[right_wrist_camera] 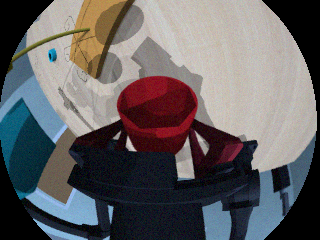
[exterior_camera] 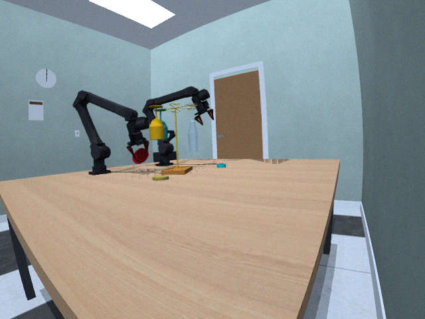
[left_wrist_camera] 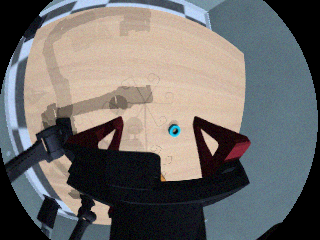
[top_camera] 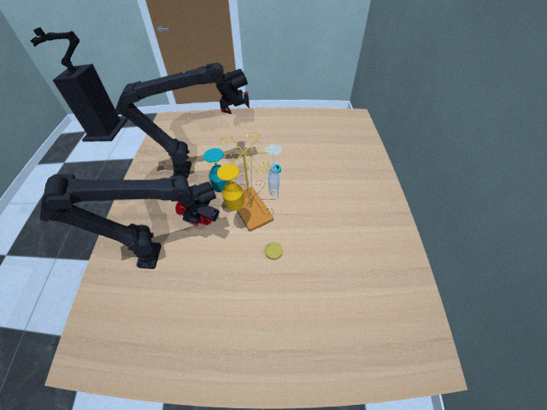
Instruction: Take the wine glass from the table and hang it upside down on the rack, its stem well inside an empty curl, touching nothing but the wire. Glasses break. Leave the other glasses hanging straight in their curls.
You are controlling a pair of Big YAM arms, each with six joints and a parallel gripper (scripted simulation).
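My right gripper is now 5 cm past the red wine glass, 2 cm to the right of it and 1 cm above it. The rest, counted from my right hand: gold wire rack (20 cm ahead, 11 cm to the left, 8 cm above); then yellow glass (16 cm ahead, 1 cm to the left, 19 cm above); then teal glass (9 cm ahead, 9 cm to the left, 19 cm above).
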